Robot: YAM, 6 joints.
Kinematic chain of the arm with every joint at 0, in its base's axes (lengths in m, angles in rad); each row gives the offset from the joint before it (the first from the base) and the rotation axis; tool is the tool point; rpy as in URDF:
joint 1: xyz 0 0 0.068 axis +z
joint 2: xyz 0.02 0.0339 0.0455 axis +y
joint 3: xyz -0.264 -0.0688 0 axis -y
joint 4: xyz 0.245 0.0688 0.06 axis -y
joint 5: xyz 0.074 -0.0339 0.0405 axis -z
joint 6: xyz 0.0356 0 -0.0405 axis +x
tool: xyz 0 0 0 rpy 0 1.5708 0
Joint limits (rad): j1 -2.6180..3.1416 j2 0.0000..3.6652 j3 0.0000..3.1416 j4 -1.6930..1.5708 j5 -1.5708..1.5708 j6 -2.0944..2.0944
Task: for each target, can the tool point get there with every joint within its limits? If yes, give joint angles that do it. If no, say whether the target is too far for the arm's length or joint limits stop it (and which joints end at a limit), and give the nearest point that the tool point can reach.
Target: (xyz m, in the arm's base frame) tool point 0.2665 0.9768 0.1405
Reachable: no: too far | nearest point 0.1699 0.6228 0.1305 | short by 0.367 m
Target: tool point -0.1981 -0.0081 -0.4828
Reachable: no: joint limits stop it (at a limit: joint 1, joint 2) | nearest point -0.2095 -0.0020 -0.3782 | short by 0.105 m
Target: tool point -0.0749 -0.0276 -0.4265
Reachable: no: joint limits stop it (at a limit: joint 1, joint 2) | nearest point -0.0970 -0.0512 -0.3523 | short by 0.081 m
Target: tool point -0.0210 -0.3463 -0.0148
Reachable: yes | joints -1.6849 2.3441 0.8107 0.7362 -0.5491 -0.9796
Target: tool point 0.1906 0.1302 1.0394
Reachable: no: too far | nearest point 0.1312 0.0897 0.7237 | short by 0.324 m
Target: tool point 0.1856 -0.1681 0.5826
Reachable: yes | joints 2.4706 0.4437 1.8198 0.3853 -0.4737 0.1483
